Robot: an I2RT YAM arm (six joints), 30 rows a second.
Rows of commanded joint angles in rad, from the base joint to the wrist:
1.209 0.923 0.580 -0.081 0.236 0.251
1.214 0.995 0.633 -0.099 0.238 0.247
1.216 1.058 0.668 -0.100 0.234 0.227
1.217 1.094 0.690 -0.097 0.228 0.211
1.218 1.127 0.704 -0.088 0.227 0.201
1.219 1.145 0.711 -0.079 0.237 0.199
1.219 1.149 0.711 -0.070 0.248 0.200
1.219 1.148 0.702 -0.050 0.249 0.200
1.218 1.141 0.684 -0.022 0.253 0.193
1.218 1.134 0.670 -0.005 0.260 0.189
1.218 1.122 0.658 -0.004 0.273 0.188
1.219 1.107 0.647 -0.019 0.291 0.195
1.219 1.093 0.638 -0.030 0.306 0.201
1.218 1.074 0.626 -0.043 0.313 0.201
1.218 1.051 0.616 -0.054 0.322 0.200
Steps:
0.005 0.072 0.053 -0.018 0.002 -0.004
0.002 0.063 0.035 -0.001 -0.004 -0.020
0.001 0.036 0.022 0.003 -0.006 -0.016
0.001 0.033 0.014 0.009 -0.001 -0.010
0.001 0.018 0.007 0.009 0.010 -0.002
0.000 0.004 0.000 0.009 0.011 0.001
0.000 -0.001 -0.009 0.020 0.001 0.000
-0.001 -0.007 -0.018 0.028 0.004 -0.007
0.000 -0.007 -0.014 0.017 0.007 -0.004
0.000 -0.012 -0.012 0.001 0.013 -0.001
0.001 -0.015 -0.011 -0.015 0.018 0.007
0.000 -0.014 -0.009 -0.011 0.015 0.006
-0.001 -0.019 -0.012 -0.013 0.007 0.000
0.000 -0.023 -0.010 -0.011 0.009 -0.001

